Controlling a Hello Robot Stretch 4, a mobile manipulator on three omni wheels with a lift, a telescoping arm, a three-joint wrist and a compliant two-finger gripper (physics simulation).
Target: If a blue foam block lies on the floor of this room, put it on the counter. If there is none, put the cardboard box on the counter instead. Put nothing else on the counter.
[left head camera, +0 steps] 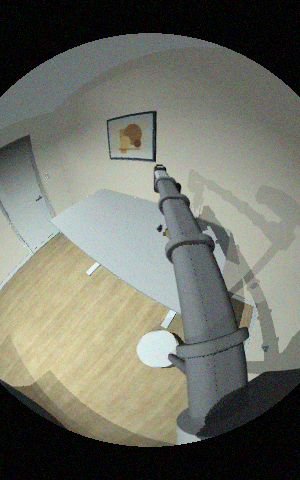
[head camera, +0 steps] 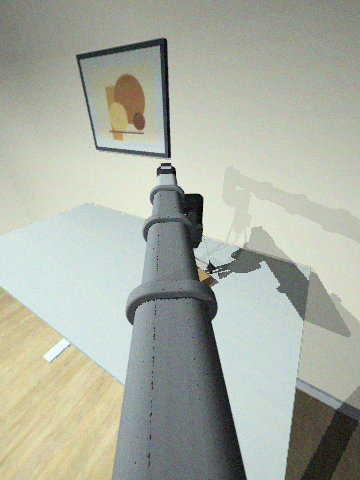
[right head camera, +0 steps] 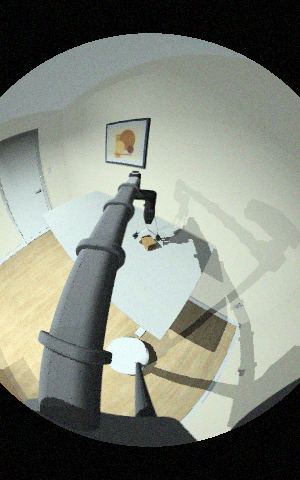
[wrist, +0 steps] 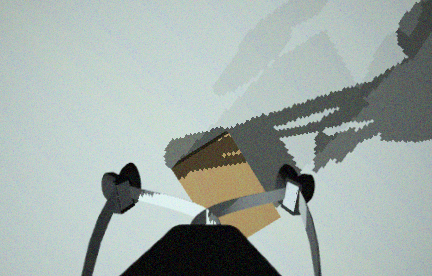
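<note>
The cardboard box (head camera: pixel 204 275) (left head camera: pixel 166 232) (right head camera: pixel 148 243) (wrist: pixel 225 185) lies on the white counter (head camera: pixel 75 260) (left head camera: pixel 115 235) (right head camera: pixel 150 290) (wrist: pixel 60 75). The telescoping arm hides part of it in the head and left head views. My gripper (right head camera: pixel 147 236) (wrist: pixel 208 180) is open, with its two fingertips wide apart. In the wrist view the box shows between and beyond the fingers, partly behind the gripper's body, and no finger is closed on it. The height of the fingertips above the box is hard to tell. A blue foam block does not show in these views.
A framed picture (head camera: pixel 127 100) (left head camera: pixel 132 136) (right head camera: pixel 127 142) hangs on the wall behind the counter. A grey door (left head camera: pixel 22 195) (right head camera: pixel 22 185) is at the left. A white round disc (left head camera: pixel 157 348) (right head camera: pixel 127 355) is near the counter's front edge. The arm's shadow falls across counter and wall.
</note>
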